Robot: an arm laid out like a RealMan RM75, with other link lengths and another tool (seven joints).
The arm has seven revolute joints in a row. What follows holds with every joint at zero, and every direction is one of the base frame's.
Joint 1 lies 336.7 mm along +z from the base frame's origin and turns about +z.
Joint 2 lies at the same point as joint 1 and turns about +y.
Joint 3 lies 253.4 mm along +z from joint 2 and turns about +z.
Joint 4 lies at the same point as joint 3 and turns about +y.
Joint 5 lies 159.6 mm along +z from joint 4 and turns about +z.
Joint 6 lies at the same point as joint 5 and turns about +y.
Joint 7 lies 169.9 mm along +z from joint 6 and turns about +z.
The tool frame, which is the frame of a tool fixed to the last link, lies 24 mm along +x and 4 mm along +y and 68 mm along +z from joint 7; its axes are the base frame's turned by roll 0, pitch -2.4 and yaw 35.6 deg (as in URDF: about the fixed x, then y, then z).
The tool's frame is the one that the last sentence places.
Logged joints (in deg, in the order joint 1, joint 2, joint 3, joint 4, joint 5, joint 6, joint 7), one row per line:
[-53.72, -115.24, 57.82, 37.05, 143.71, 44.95, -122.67]
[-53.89, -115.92, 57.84, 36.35, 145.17, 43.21, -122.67]
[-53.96, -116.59, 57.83, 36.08, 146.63, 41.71, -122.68]
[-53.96, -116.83, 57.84, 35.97, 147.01, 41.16, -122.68]
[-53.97, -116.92, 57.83, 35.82, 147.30, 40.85, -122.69]
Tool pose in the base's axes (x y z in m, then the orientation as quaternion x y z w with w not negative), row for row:
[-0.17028, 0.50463, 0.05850, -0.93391, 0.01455, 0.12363, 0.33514]
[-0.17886, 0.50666, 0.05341, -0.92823, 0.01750, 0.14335, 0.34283]
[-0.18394, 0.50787, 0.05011, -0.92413, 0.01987, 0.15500, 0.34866]
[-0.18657, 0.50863, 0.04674, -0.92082, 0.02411, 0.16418, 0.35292]
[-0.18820, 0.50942, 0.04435, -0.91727, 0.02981, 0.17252, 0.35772]
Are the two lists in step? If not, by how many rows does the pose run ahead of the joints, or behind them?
The pose runs 2 rows behind the joints: the pose in row i belongs to the joints in row i - 2.
